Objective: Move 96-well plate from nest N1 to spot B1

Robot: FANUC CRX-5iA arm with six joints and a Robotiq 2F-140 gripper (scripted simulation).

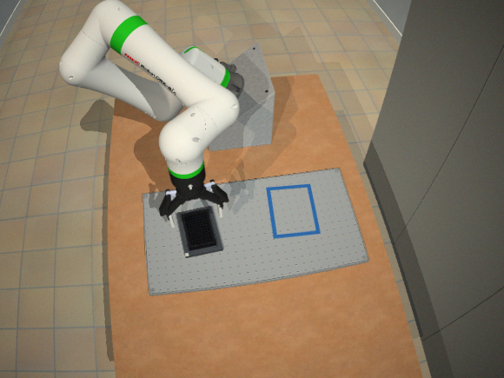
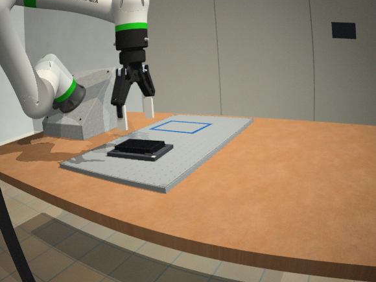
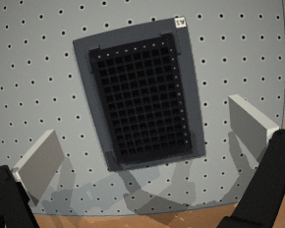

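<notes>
The black 96-well plate is 8 cm below my hand. Also, from my hand: dark plate nest N1: 9 cm below.
</notes>
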